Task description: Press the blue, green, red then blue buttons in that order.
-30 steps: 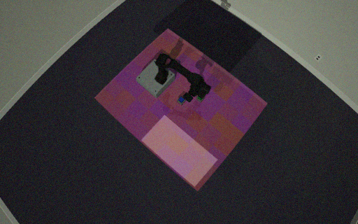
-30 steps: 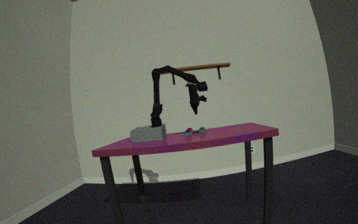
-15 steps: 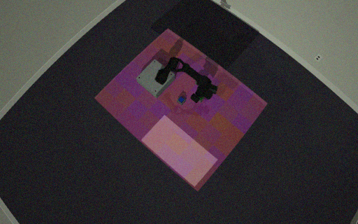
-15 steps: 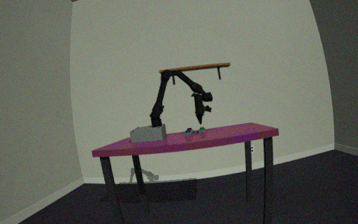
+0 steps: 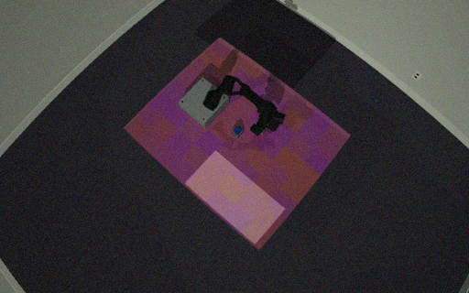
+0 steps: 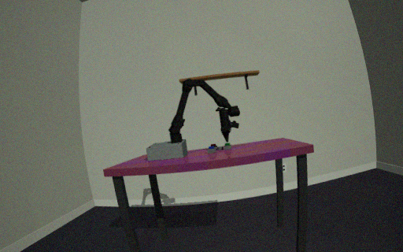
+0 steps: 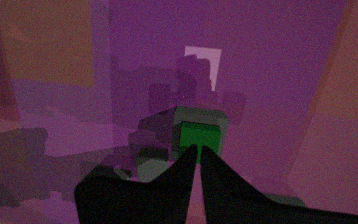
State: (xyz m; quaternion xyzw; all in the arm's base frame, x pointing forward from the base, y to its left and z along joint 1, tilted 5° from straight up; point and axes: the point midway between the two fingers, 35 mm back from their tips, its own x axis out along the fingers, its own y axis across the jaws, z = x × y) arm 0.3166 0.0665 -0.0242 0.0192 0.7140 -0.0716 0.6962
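Right now my gripper tip is 110 mm past the blue button, 100 mm to the left of it and 10 mm above it. Also, from my gripper tip: green button 10 mm below.
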